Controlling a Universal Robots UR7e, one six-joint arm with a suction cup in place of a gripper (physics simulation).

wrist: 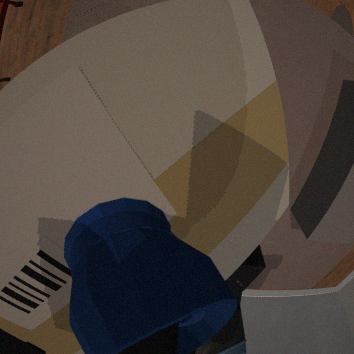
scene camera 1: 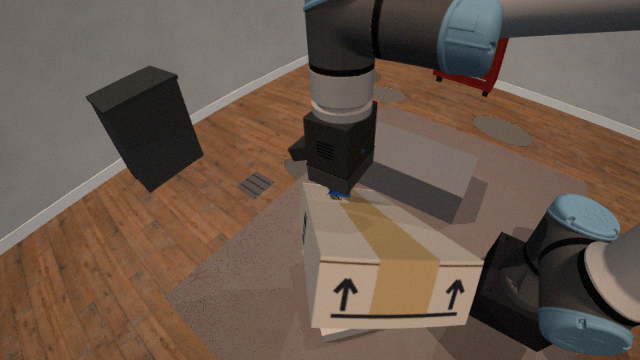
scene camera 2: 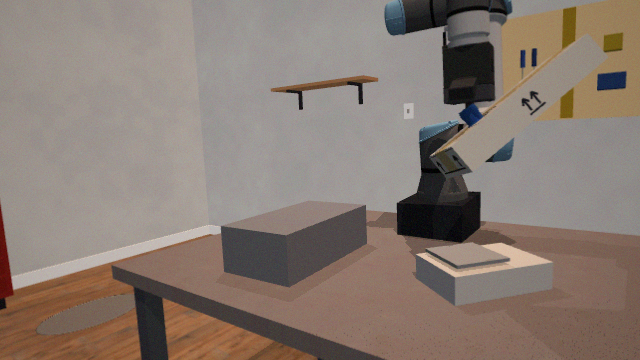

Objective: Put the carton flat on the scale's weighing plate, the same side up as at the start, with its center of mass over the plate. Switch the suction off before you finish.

Note:
I see my suction cup [wrist: 131, 276], a white carton [scene camera 1: 369, 264] and a scale [scene camera 2: 466, 273].
The white carton shows as well in the wrist view [wrist: 184, 111] and in scene camera 2 [scene camera 2: 467, 150]. The wrist view does not show the scale, which is hidden by the white carton.

